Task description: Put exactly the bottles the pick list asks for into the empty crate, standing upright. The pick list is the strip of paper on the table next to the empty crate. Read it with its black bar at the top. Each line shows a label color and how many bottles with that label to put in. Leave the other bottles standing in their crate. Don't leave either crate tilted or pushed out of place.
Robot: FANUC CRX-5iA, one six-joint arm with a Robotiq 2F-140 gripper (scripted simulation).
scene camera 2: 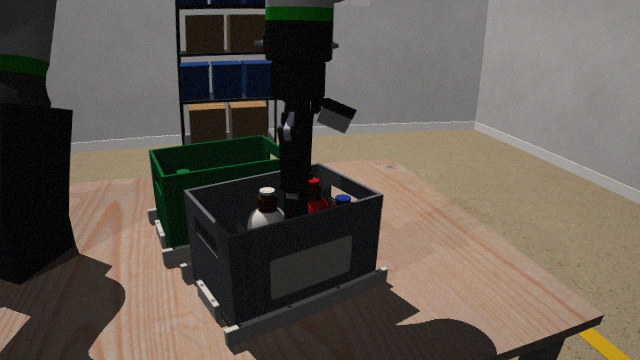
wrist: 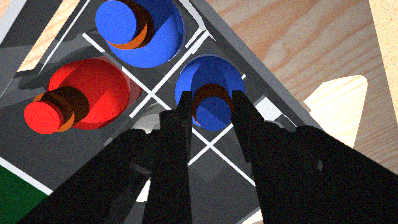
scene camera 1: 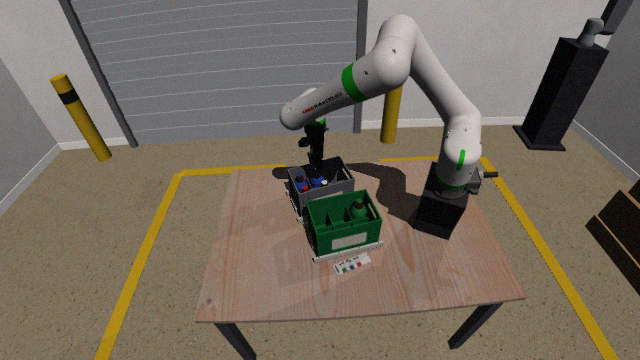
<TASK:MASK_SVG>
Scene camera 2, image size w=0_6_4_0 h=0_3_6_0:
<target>gripper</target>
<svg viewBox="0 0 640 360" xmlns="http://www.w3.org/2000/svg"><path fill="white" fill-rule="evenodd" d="M325 62L309 65L271 62L271 95L274 99L285 102L284 112L281 114L282 126L278 126L277 129L281 175L279 189L284 190L284 220L303 215L303 207L305 208L305 214L308 214L309 180L313 180L313 174L309 174L311 171L314 114L311 114L310 102L321 100L325 96Z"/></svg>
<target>white-label bottle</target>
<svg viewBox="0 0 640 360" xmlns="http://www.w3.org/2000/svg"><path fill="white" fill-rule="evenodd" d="M274 188L264 187L260 189L258 208L251 213L248 219L248 230L284 220L284 212L277 207L277 195L274 194Z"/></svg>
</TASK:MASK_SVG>
